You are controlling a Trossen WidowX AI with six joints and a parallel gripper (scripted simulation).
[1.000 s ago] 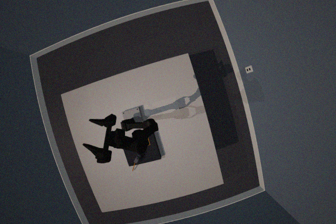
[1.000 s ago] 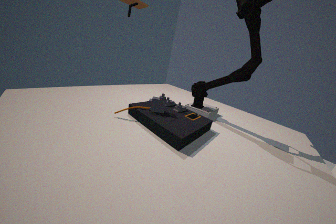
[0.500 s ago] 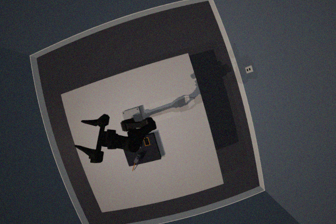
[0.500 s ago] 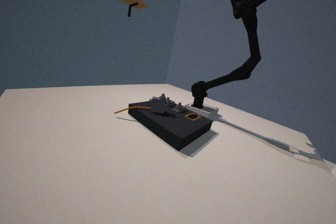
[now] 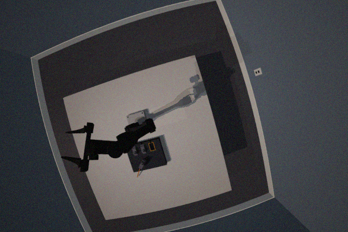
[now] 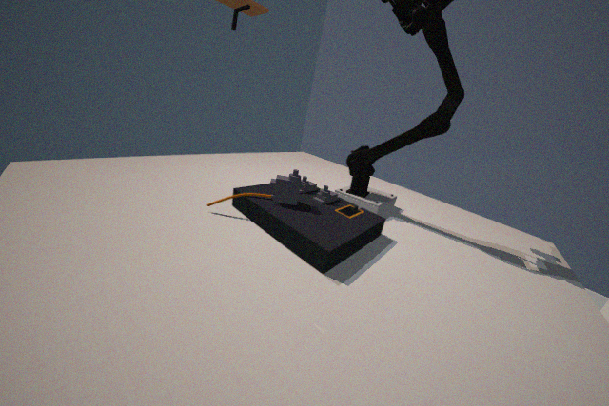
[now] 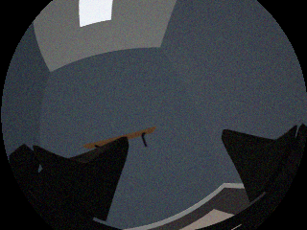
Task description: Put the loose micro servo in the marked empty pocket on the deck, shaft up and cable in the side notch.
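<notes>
Now: gripper tip 660 mm above the dark deck, 390 mm short of it and 10 mm to the right of it.
</notes>
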